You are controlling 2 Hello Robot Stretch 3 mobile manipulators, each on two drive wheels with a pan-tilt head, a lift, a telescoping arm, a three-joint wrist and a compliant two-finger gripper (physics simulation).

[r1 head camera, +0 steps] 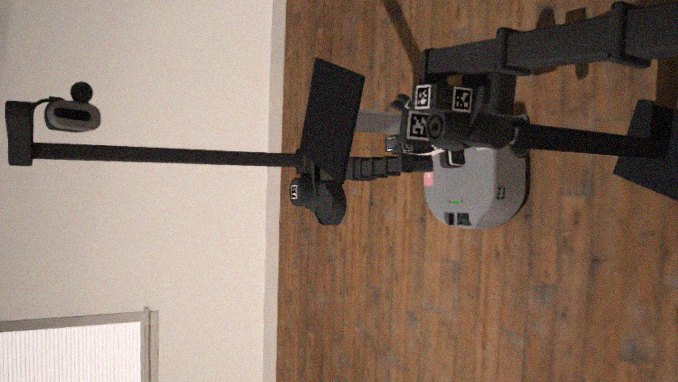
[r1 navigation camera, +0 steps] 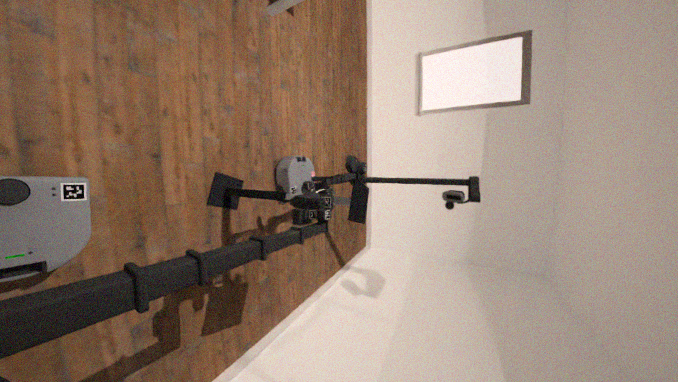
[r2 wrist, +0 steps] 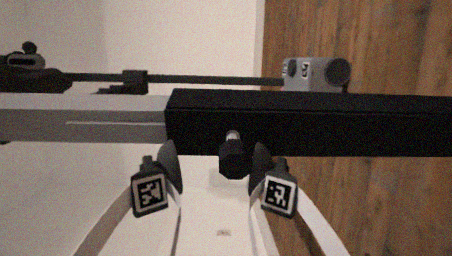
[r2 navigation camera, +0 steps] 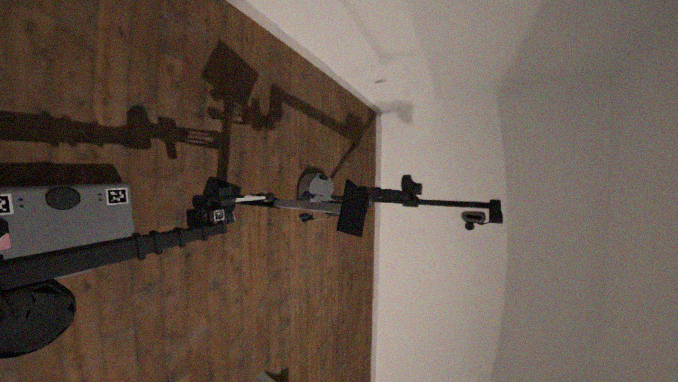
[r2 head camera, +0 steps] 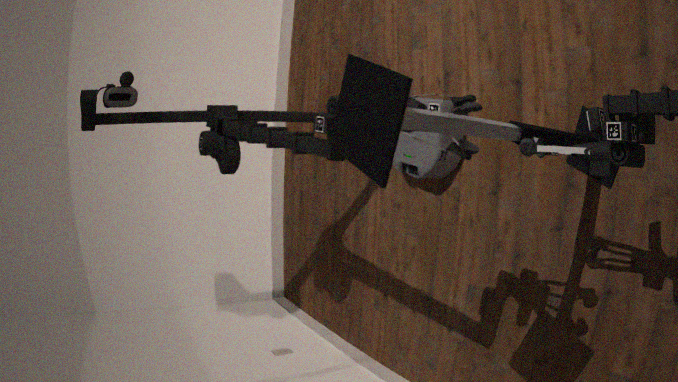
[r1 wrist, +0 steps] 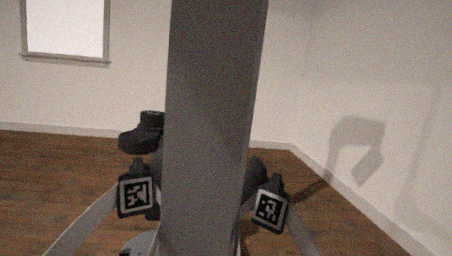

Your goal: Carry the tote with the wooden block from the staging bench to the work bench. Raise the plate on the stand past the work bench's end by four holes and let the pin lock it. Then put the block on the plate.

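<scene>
The stand's black square plate (r1 head camera: pixel 332 120) (r1 navigation camera: pixel 358 202) (r2 head camera: pixel 375 120) (r2 navigation camera: pixel 352 210) tops a grey post (r1 wrist: pixel 212 100) (r2 head camera: pixel 465 125) (r2 wrist: pixel 80 120) that rises from a black sleeve (r2 wrist: pixel 310 125). My r1 gripper (r1 wrist: pixel 207 170) (r2 head camera: pixel 469 127) is shut on the post below the plate, one finger on each side. My r2 gripper (r2 wrist: pixel 215 165) is open around the black pin knob (r2 wrist: pixel 234 161). The right finger is close to the knob; a gap shows at the left finger. A short silver stem shows between knob and sleeve. The tote, the wooden block and both benches do not show.
In the r1 head view, r2's base (r1 head camera: pixel 475 195) and mast (r1 head camera: pixel 165 154) stand beyond the stand. In the r2 head view, r1's mast (r2 head camera: pixel 170 118) stands behind the plate. The stand's dark foot (r1 navigation camera: pixel 225 190) rests on the wooden floor. Walls meet in a corner behind r1.
</scene>
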